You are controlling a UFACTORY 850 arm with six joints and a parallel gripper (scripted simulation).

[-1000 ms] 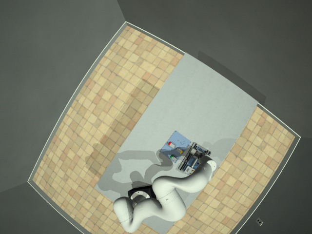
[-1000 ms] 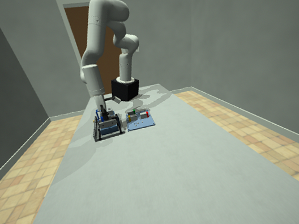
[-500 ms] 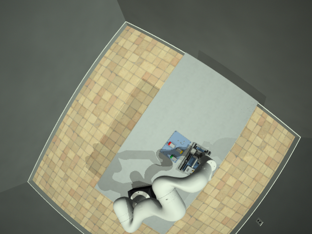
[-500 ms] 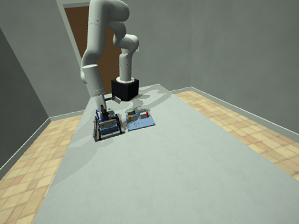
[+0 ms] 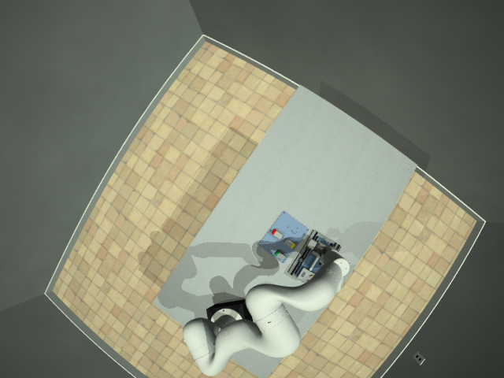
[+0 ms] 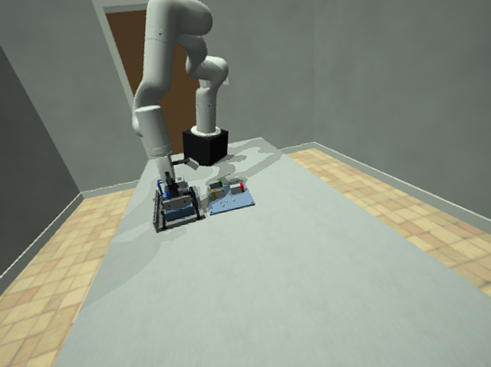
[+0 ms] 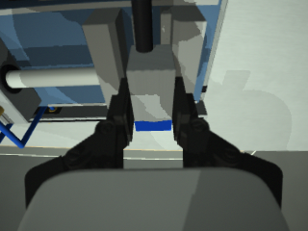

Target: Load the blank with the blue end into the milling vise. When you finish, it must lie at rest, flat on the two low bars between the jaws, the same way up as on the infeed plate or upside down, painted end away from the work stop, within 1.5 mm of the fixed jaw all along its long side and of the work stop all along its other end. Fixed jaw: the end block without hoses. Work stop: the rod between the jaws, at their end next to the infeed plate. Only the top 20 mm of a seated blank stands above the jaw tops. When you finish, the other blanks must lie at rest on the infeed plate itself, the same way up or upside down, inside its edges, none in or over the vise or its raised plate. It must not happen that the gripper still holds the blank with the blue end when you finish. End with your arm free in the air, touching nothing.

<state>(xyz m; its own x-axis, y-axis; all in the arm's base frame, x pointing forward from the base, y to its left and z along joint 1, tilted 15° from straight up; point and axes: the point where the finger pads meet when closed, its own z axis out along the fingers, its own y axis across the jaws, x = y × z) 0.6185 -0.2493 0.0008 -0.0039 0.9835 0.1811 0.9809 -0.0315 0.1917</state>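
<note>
My hand is 1 cm past the black rod, 5 cm to the right of it and 3 cm above it. The rest, counted from my hand: yellow-ended blank 6 cm behind, 18 cm to the left, 10 cm below; then vise 7 cm behind, 8 cm below; then infeed plate 5 cm behind, 22 cm to the left, 12 cm below.
</note>
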